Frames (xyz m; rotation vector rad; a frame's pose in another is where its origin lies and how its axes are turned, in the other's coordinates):
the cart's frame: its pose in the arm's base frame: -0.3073 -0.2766 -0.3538 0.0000 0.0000 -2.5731
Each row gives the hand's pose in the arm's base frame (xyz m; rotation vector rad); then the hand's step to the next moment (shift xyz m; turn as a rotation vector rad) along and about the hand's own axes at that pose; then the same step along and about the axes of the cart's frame.
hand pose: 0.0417 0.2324 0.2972 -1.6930 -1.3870 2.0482
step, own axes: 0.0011 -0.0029 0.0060 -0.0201 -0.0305 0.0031
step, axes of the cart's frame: 0.0061 -0.0027 0.0009 0.0054 -0.0071 0.0356
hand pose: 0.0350 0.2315 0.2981 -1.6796 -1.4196 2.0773
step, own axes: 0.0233 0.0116 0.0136 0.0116 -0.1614 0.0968
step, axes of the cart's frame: 0.0127 -0.0077 -0.0254 0.1081 -0.1171 0.1007
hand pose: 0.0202 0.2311 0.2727 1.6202 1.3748 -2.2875
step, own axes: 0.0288 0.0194 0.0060 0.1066 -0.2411 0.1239
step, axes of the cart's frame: 0.0089 -0.0021 -0.0340 0.1545 -0.2335 0.0803
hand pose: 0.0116 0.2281 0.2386 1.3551 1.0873 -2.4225
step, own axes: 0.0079 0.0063 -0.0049 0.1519 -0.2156 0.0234
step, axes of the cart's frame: -0.0015 0.0007 -0.0111 0.0787 -0.2528 -0.0014
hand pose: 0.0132 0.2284 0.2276 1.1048 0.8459 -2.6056
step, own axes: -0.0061 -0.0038 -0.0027 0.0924 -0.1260 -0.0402
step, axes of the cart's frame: -0.0061 -0.0013 0.0044 0.0042 -0.1577 -0.0336
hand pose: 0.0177 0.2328 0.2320 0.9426 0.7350 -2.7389
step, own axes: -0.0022 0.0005 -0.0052 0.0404 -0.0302 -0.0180
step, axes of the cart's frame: -0.0051 0.0007 -0.0024 0.0070 -0.0469 -0.0249
